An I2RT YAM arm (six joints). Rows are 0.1 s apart.
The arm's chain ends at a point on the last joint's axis. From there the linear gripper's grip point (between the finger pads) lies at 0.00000 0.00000 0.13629 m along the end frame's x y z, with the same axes.
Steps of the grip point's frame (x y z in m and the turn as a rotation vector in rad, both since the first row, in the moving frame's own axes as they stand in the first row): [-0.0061 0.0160 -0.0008 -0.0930 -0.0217 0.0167]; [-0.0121 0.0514 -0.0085 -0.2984 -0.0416 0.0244]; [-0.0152 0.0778 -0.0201 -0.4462 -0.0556 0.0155]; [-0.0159 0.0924 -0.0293 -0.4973 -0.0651 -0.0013]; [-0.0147 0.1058 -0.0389 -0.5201 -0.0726 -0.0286]
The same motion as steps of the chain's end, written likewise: [-0.0030 0.0034 -0.0002 -0.0930 -0.0217 0.0167]; [-0.0060 0.0114 -0.0024 -0.2984 -0.0416 0.0244]; [-0.0074 0.0191 -0.0066 -0.4462 -0.0556 0.0155]; [-0.0074 0.0274 -0.0125 -0.4973 -0.0651 -0.0013]; [-0.0062 0.0380 -0.0205 -0.5201 -0.0726 -0.0286]
